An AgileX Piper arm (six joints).
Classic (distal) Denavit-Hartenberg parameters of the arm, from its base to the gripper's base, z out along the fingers. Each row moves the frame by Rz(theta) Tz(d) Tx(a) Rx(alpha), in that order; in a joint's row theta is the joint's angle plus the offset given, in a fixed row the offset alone. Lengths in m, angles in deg.
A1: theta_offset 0  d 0.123  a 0  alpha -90
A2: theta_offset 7.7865  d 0  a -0.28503  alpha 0
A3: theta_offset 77.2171  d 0  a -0.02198  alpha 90
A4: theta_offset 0  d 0.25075  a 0  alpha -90
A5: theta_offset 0  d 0  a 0  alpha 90
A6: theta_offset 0  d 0.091  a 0  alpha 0
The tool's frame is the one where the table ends.
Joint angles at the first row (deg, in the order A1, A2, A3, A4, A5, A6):
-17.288, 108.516, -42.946, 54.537, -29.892, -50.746
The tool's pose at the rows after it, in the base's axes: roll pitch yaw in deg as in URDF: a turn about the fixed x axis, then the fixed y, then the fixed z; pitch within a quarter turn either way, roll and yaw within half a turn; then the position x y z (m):
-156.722 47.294 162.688 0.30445 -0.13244 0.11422
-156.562 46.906 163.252 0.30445 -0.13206 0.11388
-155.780 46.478 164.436 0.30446 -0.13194 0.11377
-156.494 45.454 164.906 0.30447 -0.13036 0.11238
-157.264 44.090 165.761 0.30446 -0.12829 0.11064
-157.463 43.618 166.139 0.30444 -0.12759 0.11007
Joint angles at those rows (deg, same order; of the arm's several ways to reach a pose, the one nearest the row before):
-17.287, 108.517, -42.947, 54.539, -29.049, -50.809
-17.288, 108.515, -42.945, 54.537, -28.723, -51.315
-17.287, 108.516, -42.947, 54.540, -28.621, -52.233
-17.288, 108.516, -42.945, 54.537, -27.298, -52.943
-17.288, 108.516, -42.948, 54.540, -25.589, -54.041
-17.289, 108.516, -42.946, 54.535, -25.022, -54.470

